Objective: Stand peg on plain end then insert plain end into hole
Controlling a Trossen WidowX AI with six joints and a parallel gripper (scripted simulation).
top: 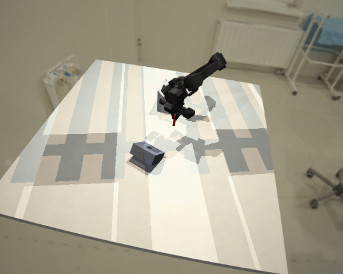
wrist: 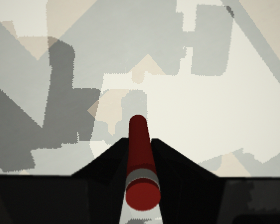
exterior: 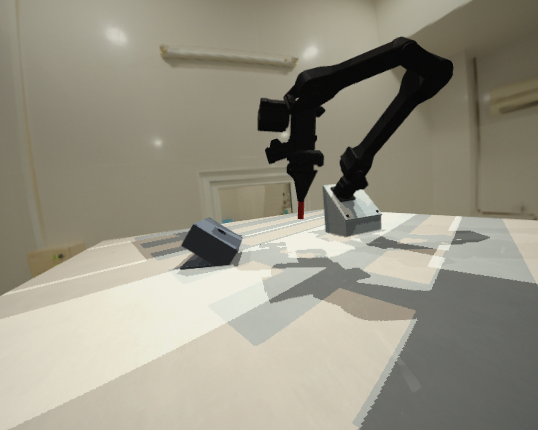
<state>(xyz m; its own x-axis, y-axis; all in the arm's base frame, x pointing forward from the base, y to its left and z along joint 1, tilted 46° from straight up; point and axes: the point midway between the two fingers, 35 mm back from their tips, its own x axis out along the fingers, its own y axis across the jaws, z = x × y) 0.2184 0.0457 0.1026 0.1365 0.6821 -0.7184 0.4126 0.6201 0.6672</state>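
Now: gripper tip 190 mm short of the dark sloped panel, 90 mm to the left of it and 80 mm above it. Round my gripper tip: red peg 20 mm above.
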